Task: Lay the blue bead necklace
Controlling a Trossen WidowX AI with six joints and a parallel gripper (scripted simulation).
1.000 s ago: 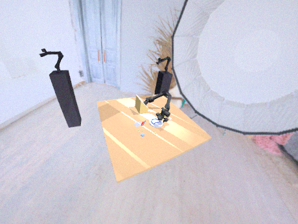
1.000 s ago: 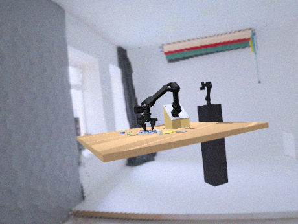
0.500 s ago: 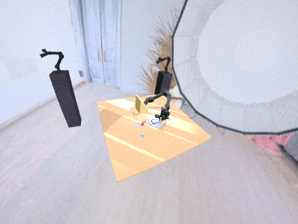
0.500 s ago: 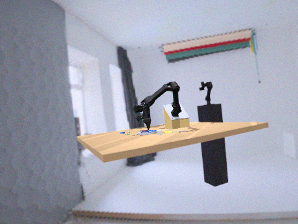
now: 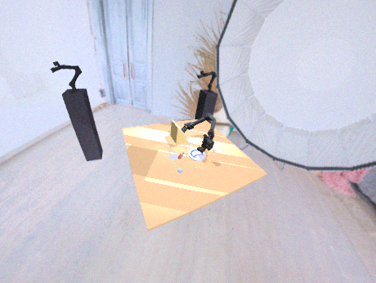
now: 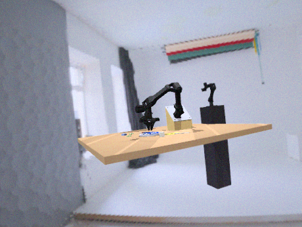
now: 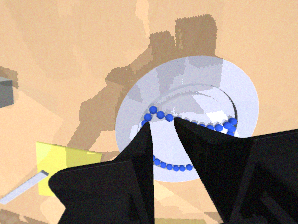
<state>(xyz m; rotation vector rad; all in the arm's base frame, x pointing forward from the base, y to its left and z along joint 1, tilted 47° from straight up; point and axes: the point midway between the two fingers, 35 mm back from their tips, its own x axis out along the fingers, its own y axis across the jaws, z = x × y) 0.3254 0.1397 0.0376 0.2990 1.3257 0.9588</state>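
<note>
My gripper tip is 5 cm to the left of the round bead board, 3 cm above it and 2 cm past it. Also, from my gripper tip: yellow flat piece: 15 cm behind, 11 cm to the left, 4 cm below; then red-and-grey object: 24 cm to the right, 5 cm behind, 4 cm below; then white cylinder: 18 cm to the left, 2 cm below, 2 cm behind.
</note>
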